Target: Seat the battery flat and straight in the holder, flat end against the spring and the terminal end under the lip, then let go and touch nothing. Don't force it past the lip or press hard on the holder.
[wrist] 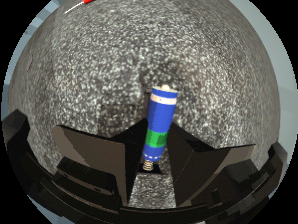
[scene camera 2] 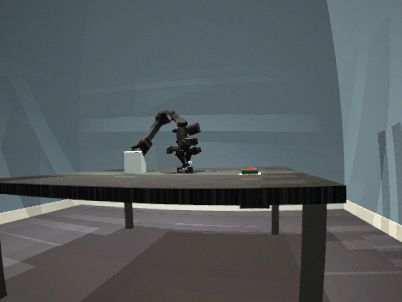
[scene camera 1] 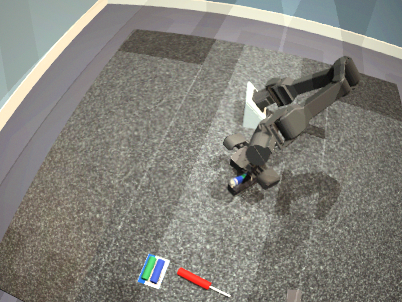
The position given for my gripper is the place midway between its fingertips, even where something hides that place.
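There is a battery (wrist: 163, 101) here, and my gripper (scene camera 1: 240, 180) carries the battery. I see my gripper in the wrist view (wrist: 157, 124) as well.
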